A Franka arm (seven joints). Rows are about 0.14 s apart.
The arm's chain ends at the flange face. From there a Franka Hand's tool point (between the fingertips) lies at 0.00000 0.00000 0.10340 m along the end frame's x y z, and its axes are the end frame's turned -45 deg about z.
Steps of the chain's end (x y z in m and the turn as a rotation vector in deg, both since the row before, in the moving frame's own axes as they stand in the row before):
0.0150, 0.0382, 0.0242, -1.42, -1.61, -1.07
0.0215, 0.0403, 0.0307, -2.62, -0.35, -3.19
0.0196, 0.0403, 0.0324, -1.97, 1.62, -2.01
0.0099, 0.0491, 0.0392, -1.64, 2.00, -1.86
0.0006, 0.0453, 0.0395, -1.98, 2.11, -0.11
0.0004, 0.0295, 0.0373, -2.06, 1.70, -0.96
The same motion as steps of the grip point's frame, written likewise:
-0.0203, 0.0374, 0.0241, 0.13, -2.14, -1.07
-0.0170, 0.0467, 0.0306, -1.61, -2.10, -3.19
-0.0150, 0.0469, 0.0323, -2.54, -0.25, -2.01
-0.0272, 0.0464, 0.0391, -2.57, 0.25, -1.86
-0.0314, 0.0377, 0.0394, -2.89, 0.09, -0.11
-0.0210, 0.0259, 0.0372, -2.66, -0.25, -0.96

